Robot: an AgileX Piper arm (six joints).
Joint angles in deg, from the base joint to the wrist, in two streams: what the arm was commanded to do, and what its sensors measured. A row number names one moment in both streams.
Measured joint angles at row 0:
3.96, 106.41, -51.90, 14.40, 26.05, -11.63
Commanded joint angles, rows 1 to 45:
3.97, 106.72, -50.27, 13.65, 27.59, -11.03
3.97, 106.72, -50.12, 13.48, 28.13, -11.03
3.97, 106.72, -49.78, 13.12, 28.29, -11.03
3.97, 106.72, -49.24, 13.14, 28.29, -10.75
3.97, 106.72, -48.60, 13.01, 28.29, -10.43
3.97, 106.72, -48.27, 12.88, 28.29, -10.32
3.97, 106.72, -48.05, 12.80, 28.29, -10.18
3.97, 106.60, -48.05, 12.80, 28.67, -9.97
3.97, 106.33, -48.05, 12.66, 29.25, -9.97
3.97, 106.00, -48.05, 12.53, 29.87, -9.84
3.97, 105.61, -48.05, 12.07, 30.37, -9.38
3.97, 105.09, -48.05, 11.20, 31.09, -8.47
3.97, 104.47, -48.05, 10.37, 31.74, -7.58
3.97, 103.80, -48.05, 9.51, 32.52, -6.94
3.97, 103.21, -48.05, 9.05, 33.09, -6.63
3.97, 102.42, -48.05, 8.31, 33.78, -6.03
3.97, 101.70, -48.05, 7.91, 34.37, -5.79
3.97, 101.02, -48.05, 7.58, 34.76, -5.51
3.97, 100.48, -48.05, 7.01, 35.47, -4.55
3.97, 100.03, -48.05, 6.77, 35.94, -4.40
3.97, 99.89, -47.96, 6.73, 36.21, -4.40
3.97, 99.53, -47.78, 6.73, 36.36, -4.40
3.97, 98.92, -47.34, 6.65, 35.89, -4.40
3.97, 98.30, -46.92, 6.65, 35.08, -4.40
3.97, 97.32, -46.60, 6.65, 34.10, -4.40
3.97, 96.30, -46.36, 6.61, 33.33, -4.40
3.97, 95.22, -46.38, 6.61, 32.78, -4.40
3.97, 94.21, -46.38, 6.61, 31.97, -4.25
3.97, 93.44, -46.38, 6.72, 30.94, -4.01
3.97, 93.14, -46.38, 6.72, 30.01, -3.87
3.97, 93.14, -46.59, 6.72, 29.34, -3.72
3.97, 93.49, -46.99, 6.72, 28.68, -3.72
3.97, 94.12, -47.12, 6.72, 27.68, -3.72
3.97, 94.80, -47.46, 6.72, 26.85, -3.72
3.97, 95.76, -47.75, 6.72, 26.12, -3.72
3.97, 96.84, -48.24, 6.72, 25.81, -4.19
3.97, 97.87, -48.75, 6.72, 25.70, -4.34
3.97, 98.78, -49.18, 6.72, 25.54, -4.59
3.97, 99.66, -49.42, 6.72, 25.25, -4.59
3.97, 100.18, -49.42, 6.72, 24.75, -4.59
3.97, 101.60, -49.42, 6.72, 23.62, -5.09
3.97, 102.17, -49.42, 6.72, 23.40, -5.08
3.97, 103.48, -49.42, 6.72, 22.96, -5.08
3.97, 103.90, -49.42, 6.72, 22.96, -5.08
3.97, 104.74, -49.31, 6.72, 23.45, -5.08
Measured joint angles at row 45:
3.96, 102.79, -49.11, 7.26, 23.76, -4.40
